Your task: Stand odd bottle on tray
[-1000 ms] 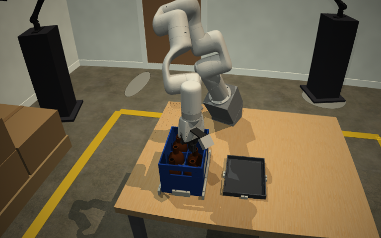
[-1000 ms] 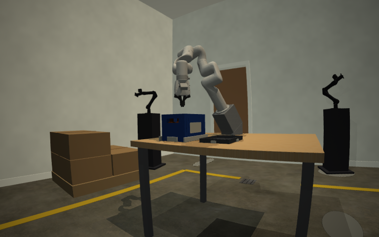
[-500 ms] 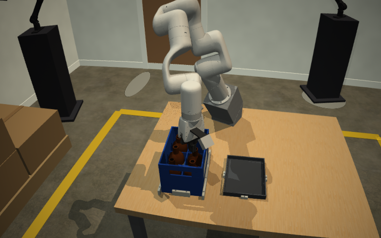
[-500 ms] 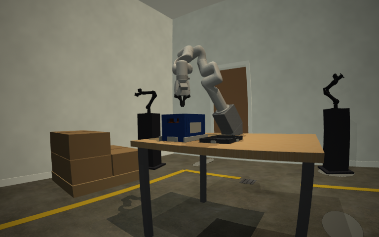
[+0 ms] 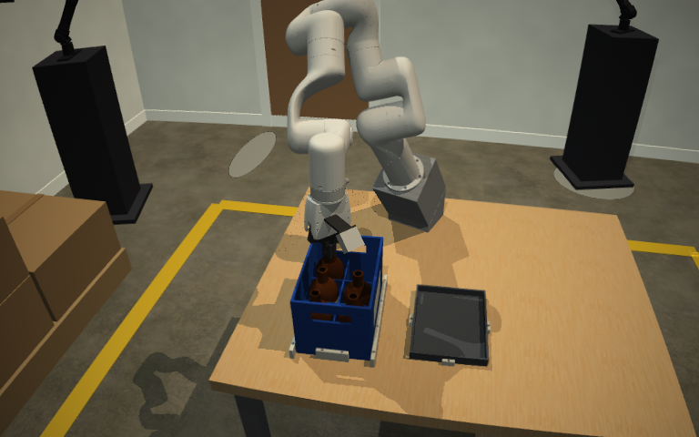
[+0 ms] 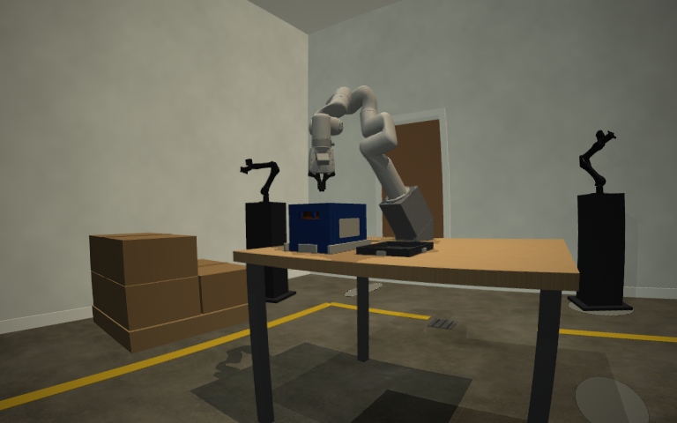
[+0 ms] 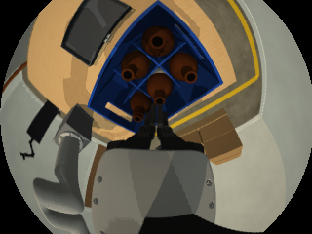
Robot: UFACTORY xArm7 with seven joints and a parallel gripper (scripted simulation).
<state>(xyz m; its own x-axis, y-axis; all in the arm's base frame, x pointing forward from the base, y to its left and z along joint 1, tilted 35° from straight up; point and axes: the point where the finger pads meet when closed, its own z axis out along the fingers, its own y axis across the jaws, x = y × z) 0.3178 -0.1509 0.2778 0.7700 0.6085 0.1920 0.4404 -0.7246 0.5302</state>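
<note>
The brown bottle is 11 cm behind my hand and 16 cm below it. The rest, counted from my hand: glass bottle: 2 cm behind, 2 cm to the right, 16 cm below; dark tray: 4 cm ahead, 30 cm to the left, 23 cm below; blue crate: 1 cm behind, 2 cm to the left, 16 cm below.
</note>
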